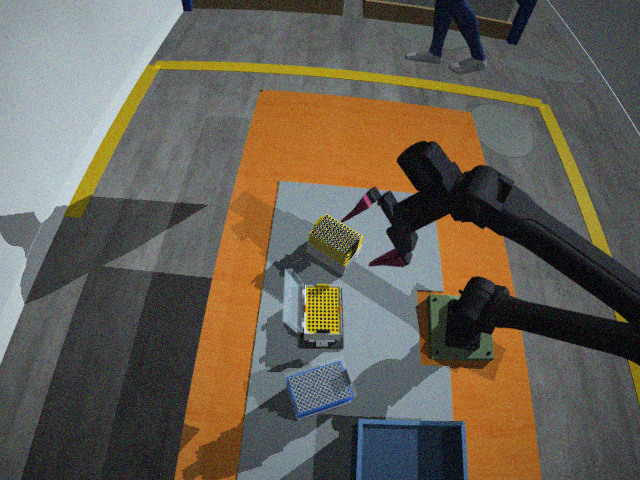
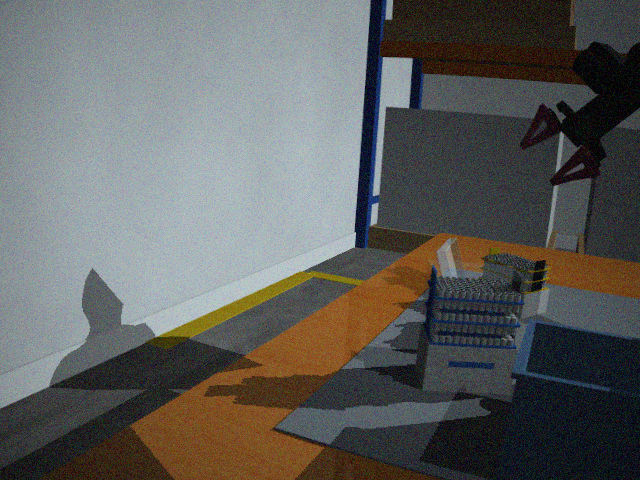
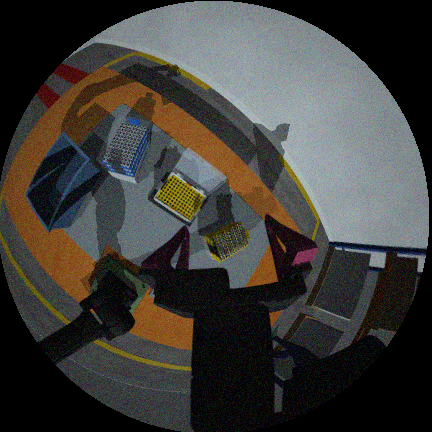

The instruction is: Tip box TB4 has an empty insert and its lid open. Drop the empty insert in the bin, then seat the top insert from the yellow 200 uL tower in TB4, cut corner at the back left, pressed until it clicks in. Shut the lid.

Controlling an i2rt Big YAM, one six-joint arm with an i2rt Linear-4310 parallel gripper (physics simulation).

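Observation:
Tip box TB4 (image 1: 323, 343) (image 3: 156, 199) stands on the grey mat. Its clear lid (image 1: 292, 302) (image 2: 448, 257) (image 3: 201, 169) is open. A yellow insert (image 1: 323, 310) (image 3: 179, 196) with empty holes sits in it. The yellow 200 uL tower (image 1: 335, 240) (image 2: 513, 271) (image 3: 227, 242) stands behind the box, turned at an angle, with a tip-filled insert on top. The blue bin (image 1: 361, 449) (image 2: 525, 347) (image 3: 40, 214) is at the front right. My gripper (image 1: 356, 242) (image 2: 536, 165) (image 3: 225, 223) is open and empty, high above the mat near the yellow tower.
A blue tower (image 1: 320, 388) (image 2: 473, 330) (image 3: 126, 150) of tip inserts stands on the grey mat (image 1: 361, 304) in front of TB4. A second black arm (image 1: 558, 320) (image 3: 75, 340) reaches over a green plate (image 1: 436, 330) (image 3: 137, 282) at the right. A person (image 1: 457, 25) stands beyond the table.

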